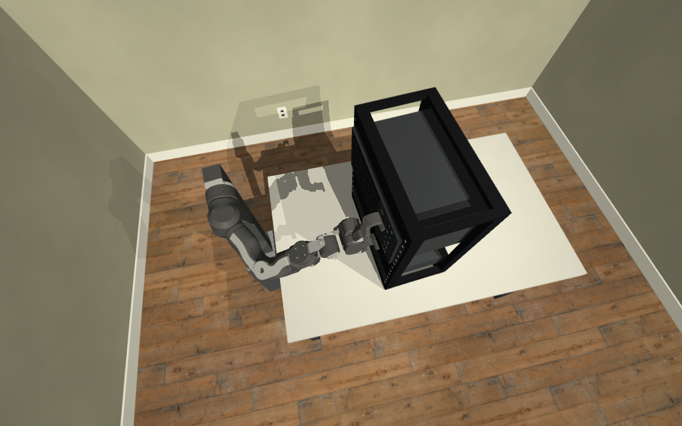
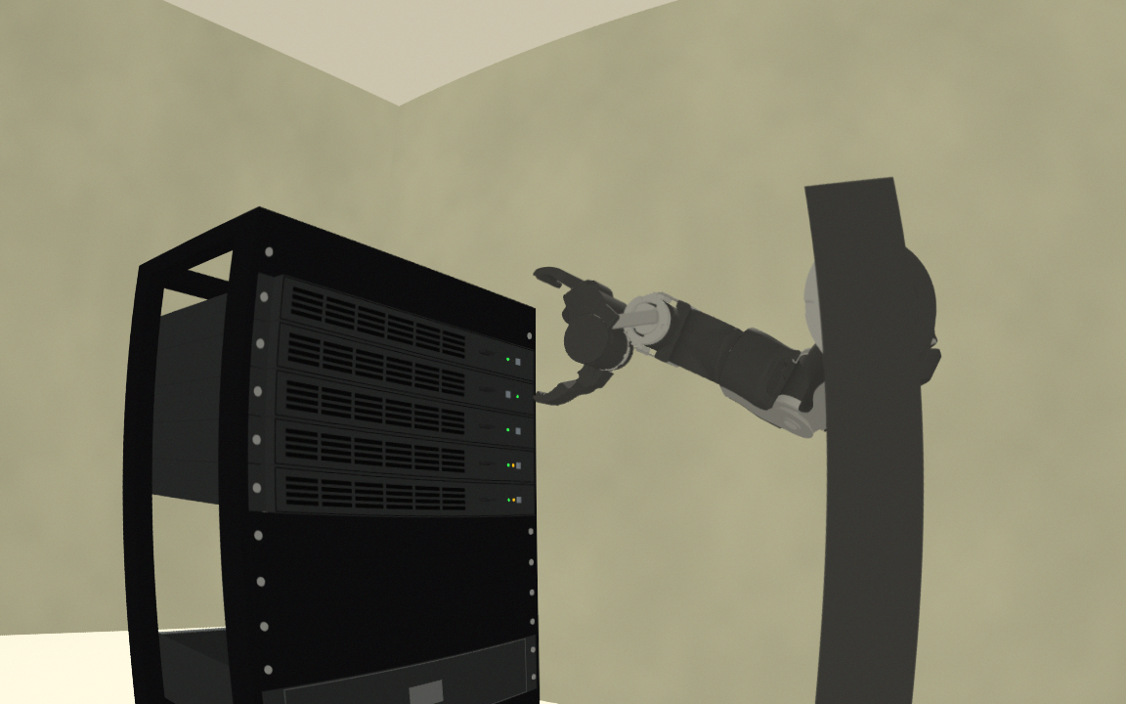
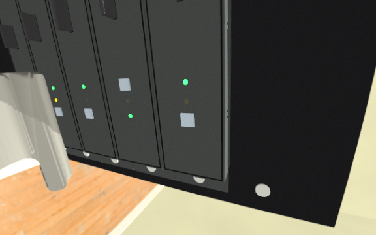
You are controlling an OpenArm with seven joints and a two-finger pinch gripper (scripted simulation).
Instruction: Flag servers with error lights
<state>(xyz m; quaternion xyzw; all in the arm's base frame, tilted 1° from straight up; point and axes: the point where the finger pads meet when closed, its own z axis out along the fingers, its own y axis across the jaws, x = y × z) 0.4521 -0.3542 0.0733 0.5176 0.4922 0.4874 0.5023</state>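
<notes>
My hand is 70 mm short of the pale information tag, 70 mm to the right of it and 200 mm above it.
</notes>
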